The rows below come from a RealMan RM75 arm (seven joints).
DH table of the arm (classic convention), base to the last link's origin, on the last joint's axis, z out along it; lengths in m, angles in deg. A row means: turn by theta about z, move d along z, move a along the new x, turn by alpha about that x. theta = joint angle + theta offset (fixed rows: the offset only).
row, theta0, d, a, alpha
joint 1, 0, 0.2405, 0, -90
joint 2, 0, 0, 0, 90
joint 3, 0, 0.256, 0, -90
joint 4, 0, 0, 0, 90
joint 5, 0, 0.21, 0, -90
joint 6, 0, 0, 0, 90
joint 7, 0, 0.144, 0, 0
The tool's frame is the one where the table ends.
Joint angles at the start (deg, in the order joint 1, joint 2, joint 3, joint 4, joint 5, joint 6, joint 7):
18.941, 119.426, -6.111, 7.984, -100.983, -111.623, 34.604
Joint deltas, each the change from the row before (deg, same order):
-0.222, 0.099, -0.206, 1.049, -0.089, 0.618, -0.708
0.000, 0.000, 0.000, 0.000, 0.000, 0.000, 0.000
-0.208, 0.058, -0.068, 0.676, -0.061, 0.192, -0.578
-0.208, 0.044, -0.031, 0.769, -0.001, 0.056, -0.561
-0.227, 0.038, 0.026, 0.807, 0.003, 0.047, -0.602
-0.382, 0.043, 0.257, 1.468, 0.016, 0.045, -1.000
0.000, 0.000, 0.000, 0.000, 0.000, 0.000, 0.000
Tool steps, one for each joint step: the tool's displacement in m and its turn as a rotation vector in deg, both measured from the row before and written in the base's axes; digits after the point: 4 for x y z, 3 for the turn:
-0.0009, -0.0017, -0.0041, -0.442, 0.194, -0.627
0.0000, 0.0000, 0.0000, 0.000, 0.000, 0.000
-0.0006, -0.0016, -0.0021, -0.054, 0.145, -0.341
-0.0008, -0.0017, -0.0018, 0.044, 0.317, -0.307
-0.0008, -0.0018, -0.0017, 0.115, 0.337, -0.357
-0.0014, -0.0027, -0.0024, 0.353, 0.731, -0.705
0.0000, 0.0000, 0.0000, 0.000, 0.000, 0.000

